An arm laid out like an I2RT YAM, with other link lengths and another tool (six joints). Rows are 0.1 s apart.
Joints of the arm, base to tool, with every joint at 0 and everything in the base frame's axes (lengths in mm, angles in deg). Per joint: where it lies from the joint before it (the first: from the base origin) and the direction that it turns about. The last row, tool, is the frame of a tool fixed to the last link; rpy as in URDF.
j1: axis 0 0 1 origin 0 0 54.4
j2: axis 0 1 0 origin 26.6 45.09 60.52
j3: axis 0 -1 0 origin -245.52 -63.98 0
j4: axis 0 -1 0 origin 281.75 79.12 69
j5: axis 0 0 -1 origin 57.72 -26.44 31.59
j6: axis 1 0 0 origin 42.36 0 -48.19
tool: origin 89 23 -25 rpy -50.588 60.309 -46.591
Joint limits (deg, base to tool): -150..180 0..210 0..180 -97..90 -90..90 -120..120
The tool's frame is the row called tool.
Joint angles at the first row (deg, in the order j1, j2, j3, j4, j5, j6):
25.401, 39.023, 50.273, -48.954, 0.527, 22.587
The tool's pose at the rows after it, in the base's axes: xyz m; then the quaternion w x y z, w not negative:
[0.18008 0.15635 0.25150 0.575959 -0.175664 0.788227 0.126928]
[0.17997 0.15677 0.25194 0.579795 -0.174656 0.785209 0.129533]
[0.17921 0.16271 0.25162 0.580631 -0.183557 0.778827 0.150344]
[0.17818 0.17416 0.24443 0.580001 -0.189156 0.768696 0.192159]
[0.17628 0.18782 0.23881 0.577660 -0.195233 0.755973 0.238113]
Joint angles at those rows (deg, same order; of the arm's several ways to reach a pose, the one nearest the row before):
25.487, 38.935, 50.098, -48.781, 0.439, 22.675
25.489, 38.496, 49.747, -48.256, 0.265, 22.764
25.489, 38.497, 49.132, -46.854, -2.275, 22.328
25.489, 37.970, 46.245, -43.077, -7.017, 22.938
26.100, 37.968, 43.608, -38.770, -11.764, 24.079

